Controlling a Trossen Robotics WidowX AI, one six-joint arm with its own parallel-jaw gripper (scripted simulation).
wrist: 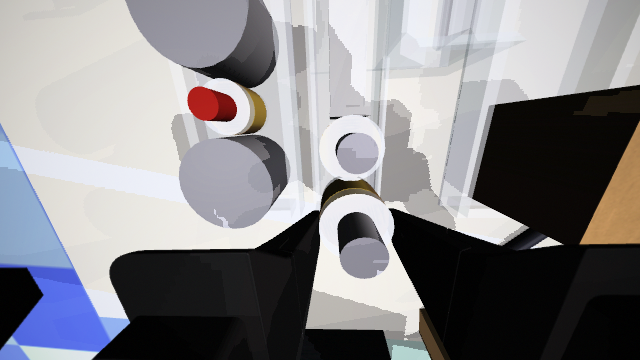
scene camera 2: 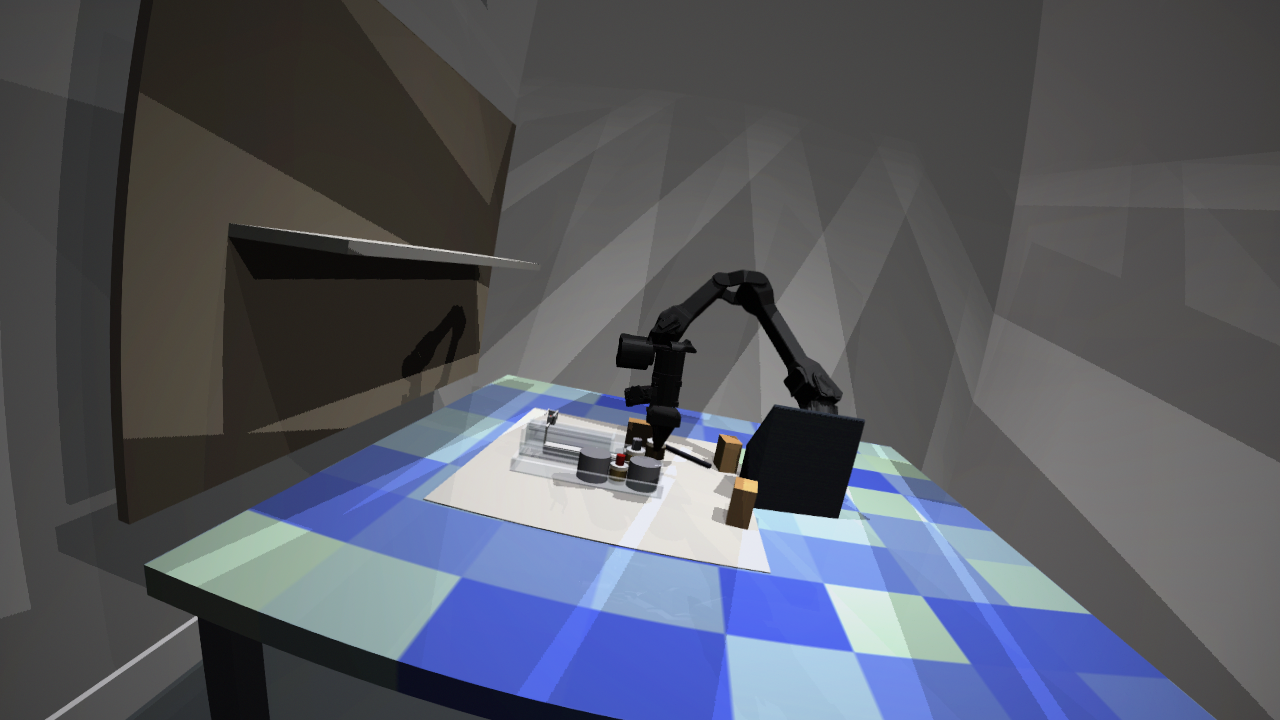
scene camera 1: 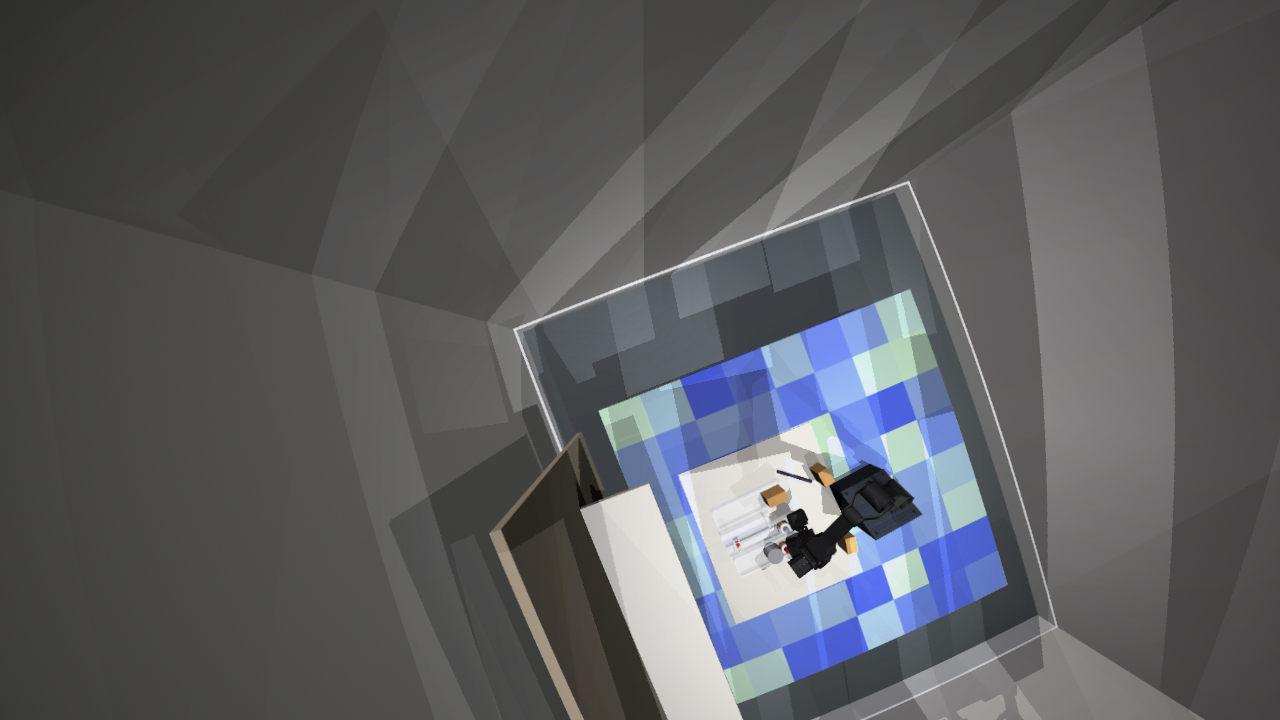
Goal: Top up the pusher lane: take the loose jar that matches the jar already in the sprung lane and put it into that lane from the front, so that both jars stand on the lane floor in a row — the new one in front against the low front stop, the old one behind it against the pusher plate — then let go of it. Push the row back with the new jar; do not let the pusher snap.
Labels:
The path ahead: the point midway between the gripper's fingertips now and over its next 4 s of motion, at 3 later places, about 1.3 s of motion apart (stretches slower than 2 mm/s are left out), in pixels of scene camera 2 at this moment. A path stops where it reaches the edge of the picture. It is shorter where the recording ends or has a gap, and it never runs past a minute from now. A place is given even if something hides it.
My gripper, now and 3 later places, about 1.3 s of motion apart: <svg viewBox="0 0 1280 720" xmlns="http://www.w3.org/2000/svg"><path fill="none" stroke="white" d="M655 448L652 447L649 450L648 455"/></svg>

